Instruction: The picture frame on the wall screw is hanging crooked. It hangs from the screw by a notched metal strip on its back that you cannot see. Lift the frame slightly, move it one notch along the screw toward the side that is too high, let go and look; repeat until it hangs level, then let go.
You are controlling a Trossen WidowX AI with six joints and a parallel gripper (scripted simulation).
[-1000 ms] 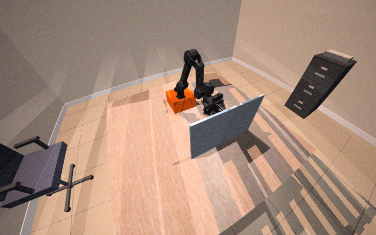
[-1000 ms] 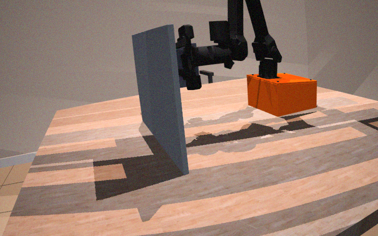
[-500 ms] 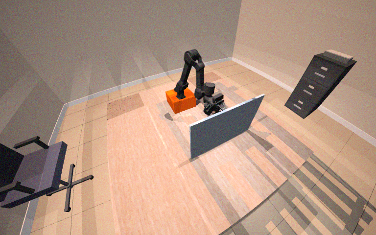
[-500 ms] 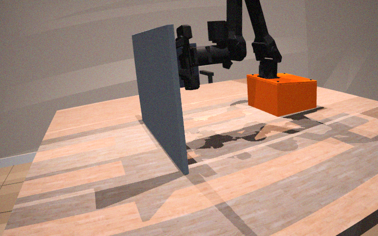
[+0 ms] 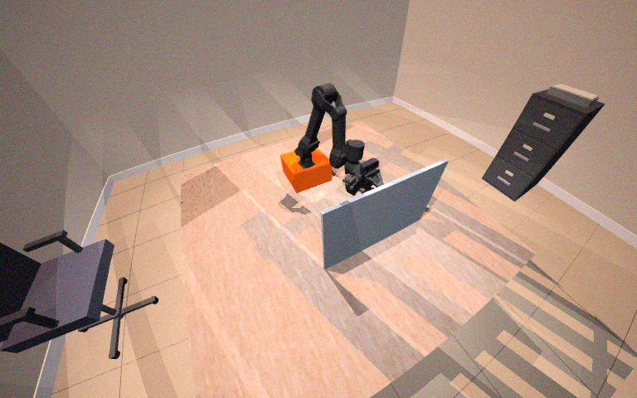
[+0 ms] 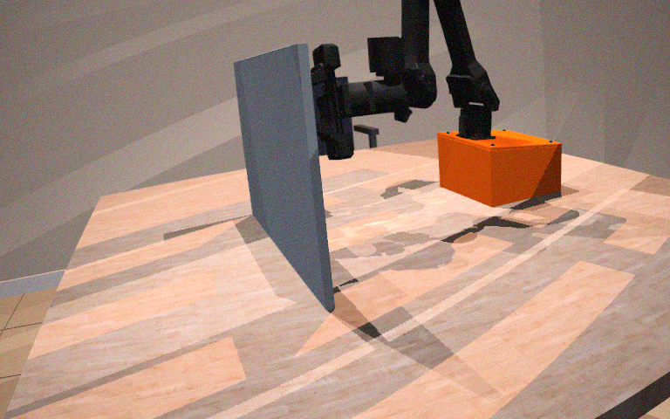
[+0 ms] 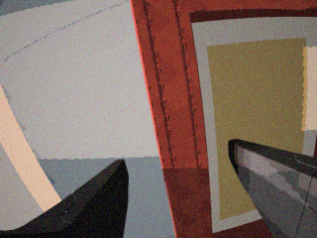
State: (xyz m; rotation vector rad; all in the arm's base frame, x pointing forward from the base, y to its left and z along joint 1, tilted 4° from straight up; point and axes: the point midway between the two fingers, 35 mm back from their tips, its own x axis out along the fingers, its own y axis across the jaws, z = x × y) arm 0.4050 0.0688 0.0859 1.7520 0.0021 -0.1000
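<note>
Now: the picture frame 10 mm ahead of my gripper tip, 10 mm to the left of it and 50 mm below it. Also, from my gripper tip: wall panel: 20 mm ahead, 70 mm below.
</note>
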